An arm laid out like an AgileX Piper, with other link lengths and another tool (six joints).
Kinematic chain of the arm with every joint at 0, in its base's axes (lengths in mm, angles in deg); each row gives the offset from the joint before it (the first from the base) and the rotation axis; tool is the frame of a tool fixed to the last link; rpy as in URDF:
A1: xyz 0 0 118.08 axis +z
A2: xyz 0 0 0 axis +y
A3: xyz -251.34 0 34.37 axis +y
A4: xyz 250.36 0 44.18 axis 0.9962 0 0.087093
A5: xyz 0 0 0 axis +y
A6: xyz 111.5 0 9.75 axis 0.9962 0 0.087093
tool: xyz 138.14 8 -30.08 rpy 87.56 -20.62 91.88
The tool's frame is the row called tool.
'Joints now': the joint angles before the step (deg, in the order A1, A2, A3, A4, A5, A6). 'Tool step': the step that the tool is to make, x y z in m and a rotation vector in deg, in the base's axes. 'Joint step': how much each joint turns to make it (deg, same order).
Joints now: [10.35 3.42 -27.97 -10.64 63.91 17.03]
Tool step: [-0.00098 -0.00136 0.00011 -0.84 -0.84 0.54]
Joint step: [0.01 -1.34 0.42 -0.11 0.07 -1.09]
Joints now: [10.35 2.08 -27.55 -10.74 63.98 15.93]
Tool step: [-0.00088 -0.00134 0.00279 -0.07 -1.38 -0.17]
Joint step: [-0.37 -1.58 0.13 0.00 0.04 -0.38]
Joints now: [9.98 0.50 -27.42 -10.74 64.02 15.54]
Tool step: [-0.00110 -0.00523 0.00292 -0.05 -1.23 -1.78]
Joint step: [-1.83 -1.36 0.00 -0.08 0.12 -0.22]
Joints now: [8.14 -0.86 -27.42 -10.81 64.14 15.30]
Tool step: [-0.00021 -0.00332 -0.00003 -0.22 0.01 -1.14]
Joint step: [-1.27 0.00 0.00 0.00 0.00 -0.25]
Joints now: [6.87 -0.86 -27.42 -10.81 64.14 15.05]
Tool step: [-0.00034 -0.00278 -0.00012 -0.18 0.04 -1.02]
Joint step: [-1.28 0.00 0.00 0.16 0.00 -0.36]
